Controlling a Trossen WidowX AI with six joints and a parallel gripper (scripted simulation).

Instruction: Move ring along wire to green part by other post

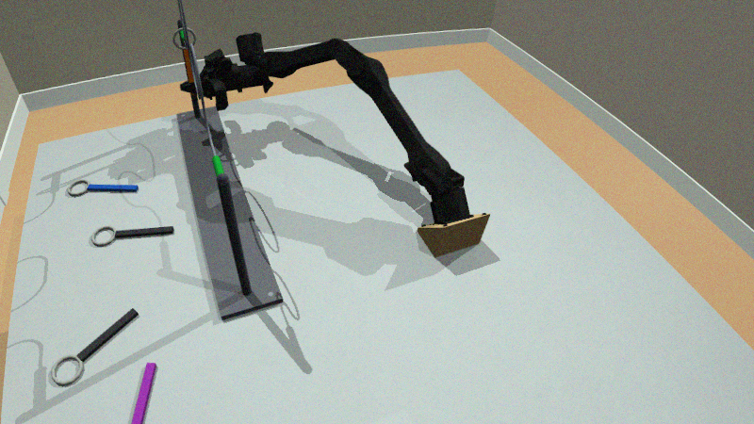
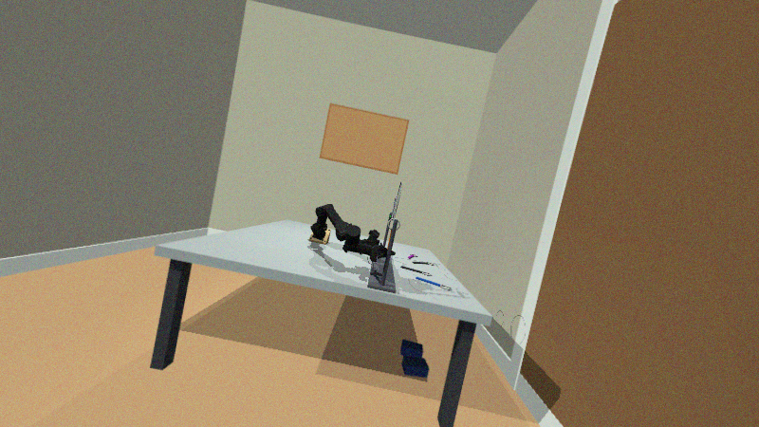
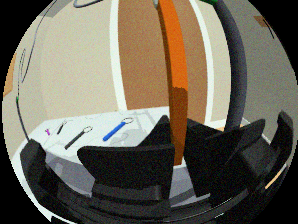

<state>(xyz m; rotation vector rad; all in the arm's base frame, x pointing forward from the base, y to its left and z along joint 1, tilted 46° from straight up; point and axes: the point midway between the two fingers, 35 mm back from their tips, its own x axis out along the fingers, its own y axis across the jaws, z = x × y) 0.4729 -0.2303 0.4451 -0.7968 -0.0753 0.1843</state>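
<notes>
Right now my gripper tip is 30 mm past the ring with orange handle and 80 mm below it. Also, from my gripper tip: blue-handled ring (220 mm ahead, 170 mm to the left, 130 mm below).
</notes>
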